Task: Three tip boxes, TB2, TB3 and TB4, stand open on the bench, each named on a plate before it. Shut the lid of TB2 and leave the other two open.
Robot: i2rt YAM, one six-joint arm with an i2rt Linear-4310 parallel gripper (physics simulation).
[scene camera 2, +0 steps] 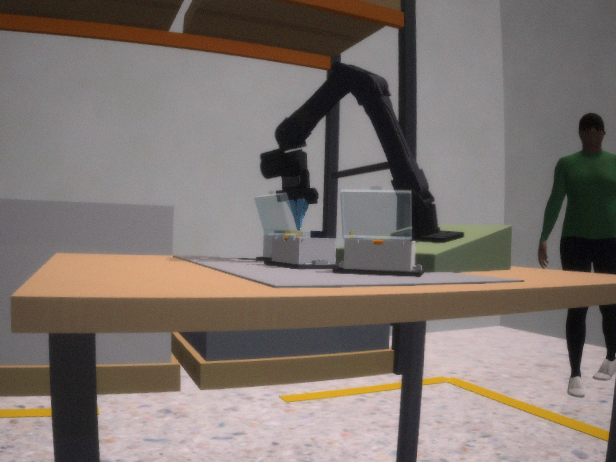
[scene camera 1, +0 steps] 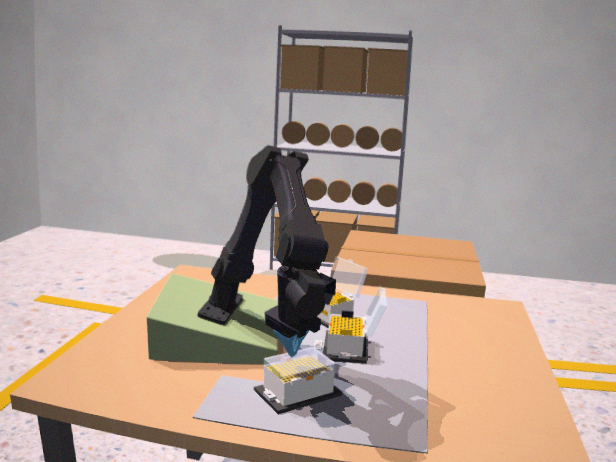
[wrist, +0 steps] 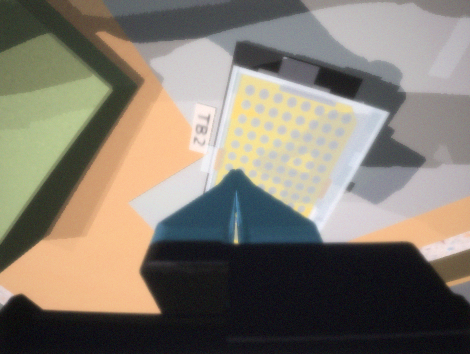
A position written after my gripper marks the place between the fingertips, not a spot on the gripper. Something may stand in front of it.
Note:
In view: my gripper (scene camera 1: 292, 355), a grey mat (wrist: 407, 62), a tip box TB4 (scene camera 1: 337, 309), a tip box TB3 (scene camera 1: 343, 348), a tip box TB2 (wrist: 250, 57) and a name plate (wrist: 204, 115).
My gripper is seen too in scene camera 2 (scene camera 2: 298, 230) and in the wrist view (wrist: 235, 177).

